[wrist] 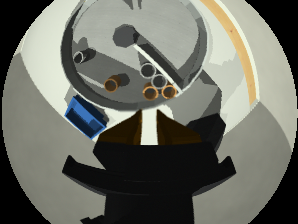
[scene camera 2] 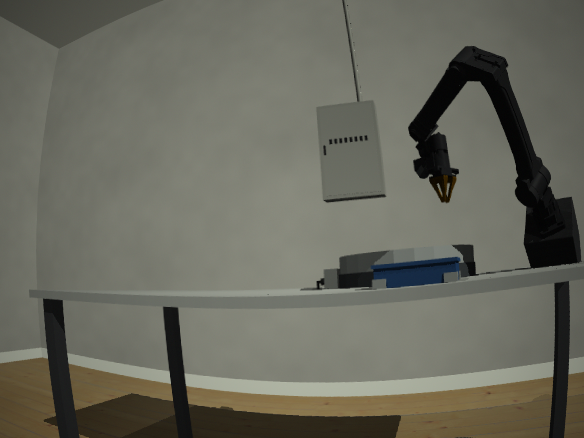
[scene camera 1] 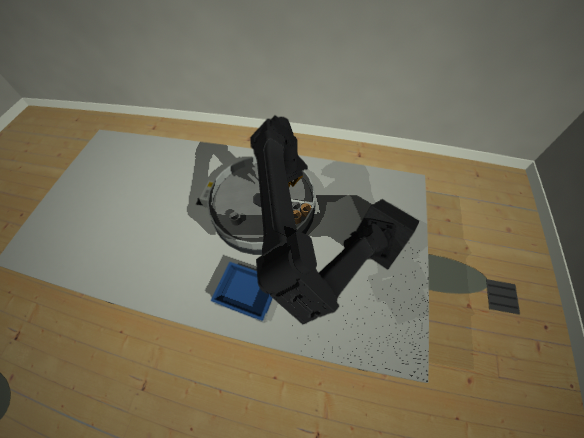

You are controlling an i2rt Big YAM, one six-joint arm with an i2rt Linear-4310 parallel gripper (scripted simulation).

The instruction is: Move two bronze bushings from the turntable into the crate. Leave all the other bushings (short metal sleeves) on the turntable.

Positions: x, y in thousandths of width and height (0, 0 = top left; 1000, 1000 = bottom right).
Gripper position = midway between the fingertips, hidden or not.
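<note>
My own gripper is there at (scene camera 2: 763, 462), and I find it again at (wrist: 502, 507). There is a blue crate too, which I can see at (scene camera 1: 408, 663), at (scene camera 2: 759, 618) and at (wrist: 287, 547). And then a round grey turntable (scene camera 1: 410, 439), visible to me at (wrist: 582, 185) as well.
</note>
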